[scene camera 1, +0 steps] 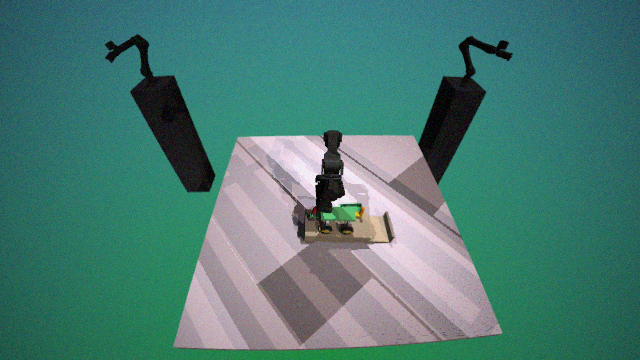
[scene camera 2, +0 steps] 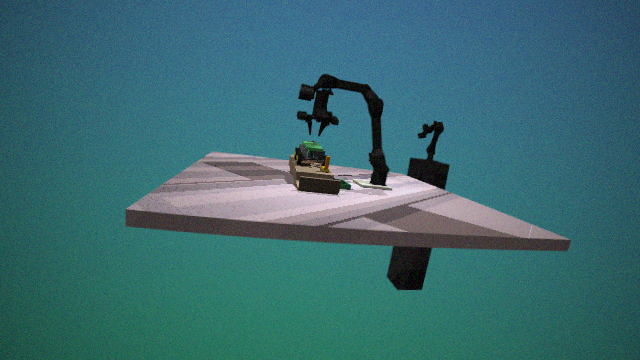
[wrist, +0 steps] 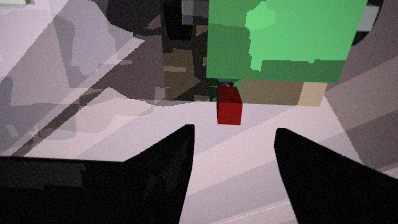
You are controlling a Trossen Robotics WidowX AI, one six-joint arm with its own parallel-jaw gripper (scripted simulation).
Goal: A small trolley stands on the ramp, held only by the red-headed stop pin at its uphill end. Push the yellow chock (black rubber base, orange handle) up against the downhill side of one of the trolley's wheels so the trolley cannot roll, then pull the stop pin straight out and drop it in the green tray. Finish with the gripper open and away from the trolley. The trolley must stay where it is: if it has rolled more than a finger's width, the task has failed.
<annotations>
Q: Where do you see a trolley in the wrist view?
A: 303,48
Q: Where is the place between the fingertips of the gripper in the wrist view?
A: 234,135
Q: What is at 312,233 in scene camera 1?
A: A tan ramp.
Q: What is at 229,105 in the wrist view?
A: A red-headed stop pin.
</annotations>
